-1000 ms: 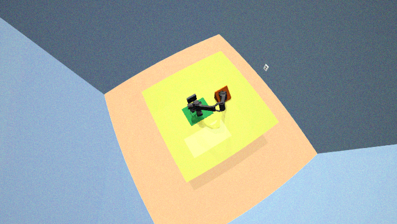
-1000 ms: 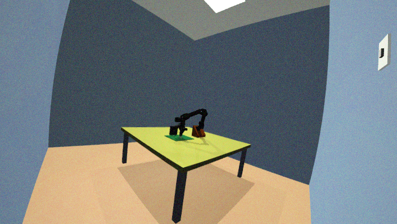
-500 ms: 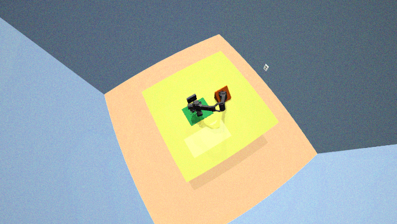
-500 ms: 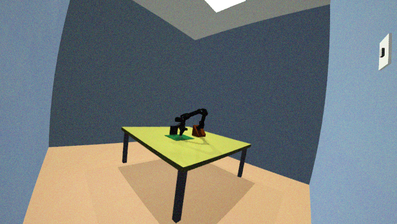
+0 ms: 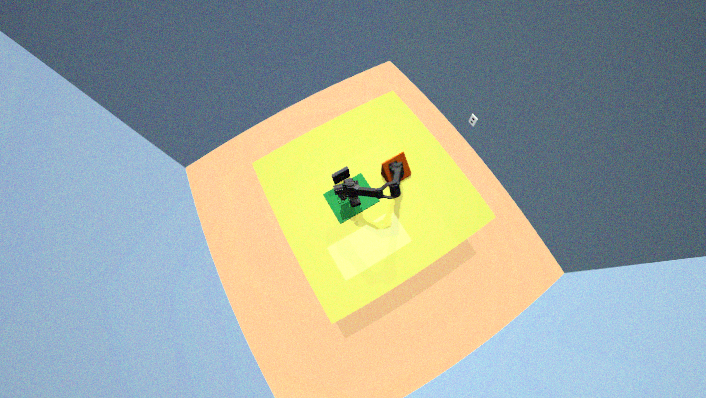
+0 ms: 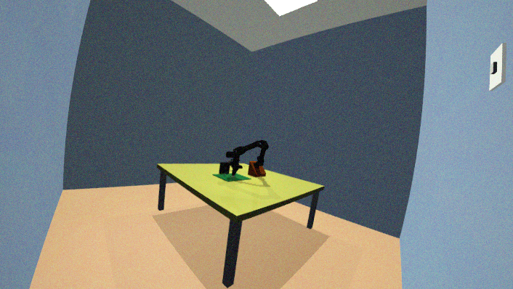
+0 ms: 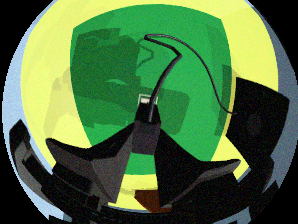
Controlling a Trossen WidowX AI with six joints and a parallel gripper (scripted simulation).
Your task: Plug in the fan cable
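My gripper tip is 1 cm short of the white fan header and 4 cm above it. Round my gripper tip: green board (1 cm ahead, 1 cm to the right, 5 cm below); black plug (1 cm ahead, 1 cm above); black fan (16 cm to the right, 2 cm above).
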